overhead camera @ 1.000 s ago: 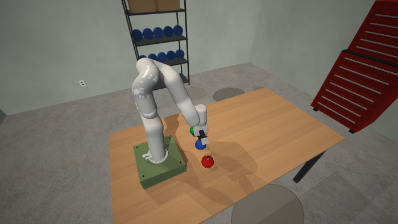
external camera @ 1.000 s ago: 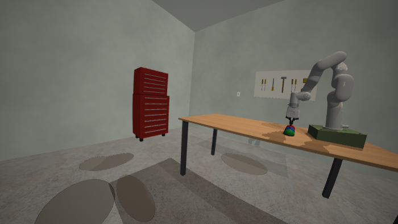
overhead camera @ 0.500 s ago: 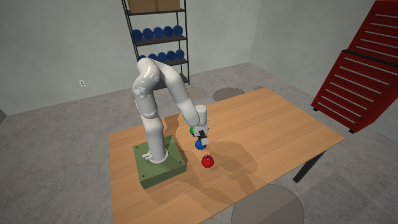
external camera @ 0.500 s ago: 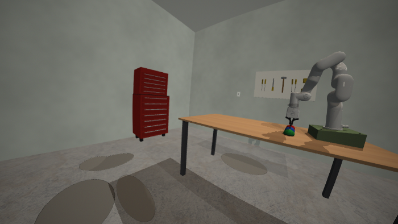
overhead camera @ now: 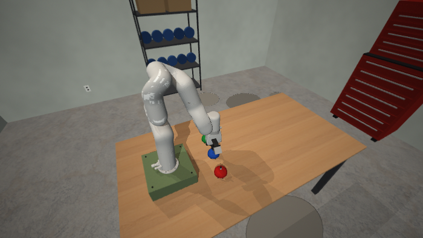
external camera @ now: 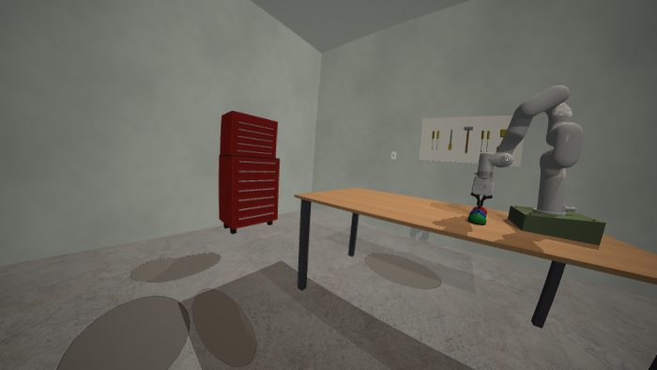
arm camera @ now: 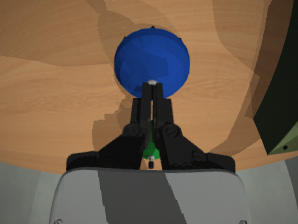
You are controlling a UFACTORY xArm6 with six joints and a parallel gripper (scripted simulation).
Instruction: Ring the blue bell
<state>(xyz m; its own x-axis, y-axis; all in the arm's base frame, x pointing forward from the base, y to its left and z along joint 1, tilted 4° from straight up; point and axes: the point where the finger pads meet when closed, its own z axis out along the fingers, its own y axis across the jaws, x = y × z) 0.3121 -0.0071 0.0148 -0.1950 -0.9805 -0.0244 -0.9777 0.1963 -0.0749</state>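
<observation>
The blue bell is 40 mm below my hand. Round my hand: red bell (150 mm to the right, 40 mm below, 30 mm behind); then green bell (150 mm to the left, 40 mm below, 30 mm ahead).
</observation>
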